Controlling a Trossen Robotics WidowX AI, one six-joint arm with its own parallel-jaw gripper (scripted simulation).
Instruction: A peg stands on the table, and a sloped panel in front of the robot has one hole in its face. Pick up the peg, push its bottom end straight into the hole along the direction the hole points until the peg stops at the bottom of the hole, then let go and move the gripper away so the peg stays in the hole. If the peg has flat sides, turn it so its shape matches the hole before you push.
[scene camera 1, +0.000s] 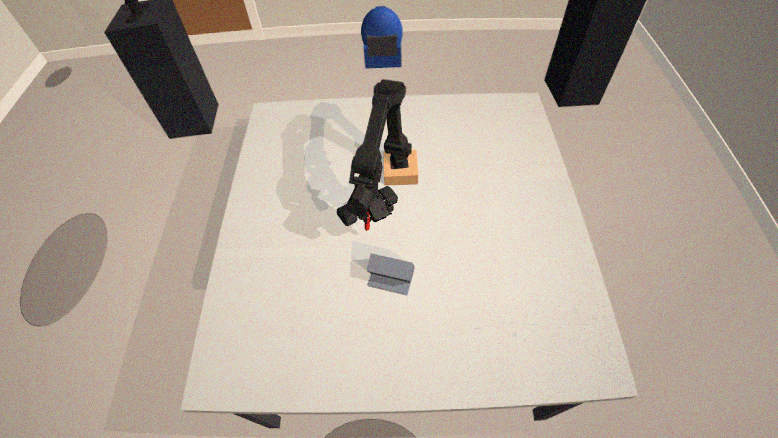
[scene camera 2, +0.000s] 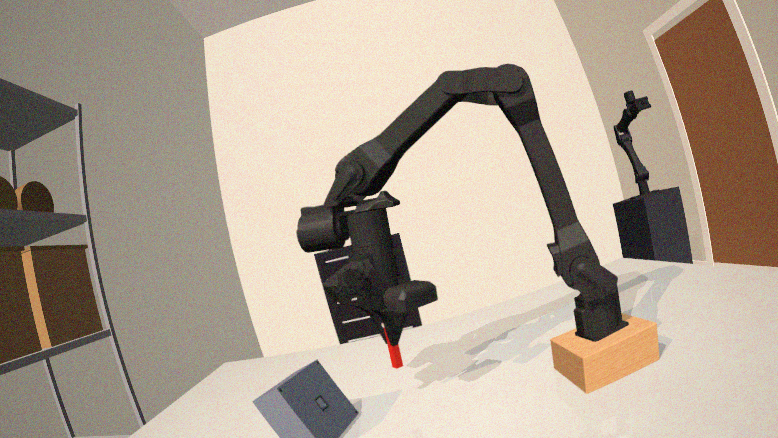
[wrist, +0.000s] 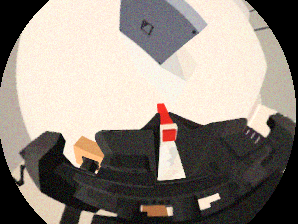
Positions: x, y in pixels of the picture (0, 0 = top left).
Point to a grey sloped panel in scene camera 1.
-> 379, 265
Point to my gripper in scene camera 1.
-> At 367, 221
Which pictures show my gripper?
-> Scene camera 1, scene camera 2 and the wrist view: all of them.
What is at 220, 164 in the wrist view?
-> My gripper.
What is my gripper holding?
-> A red peg.
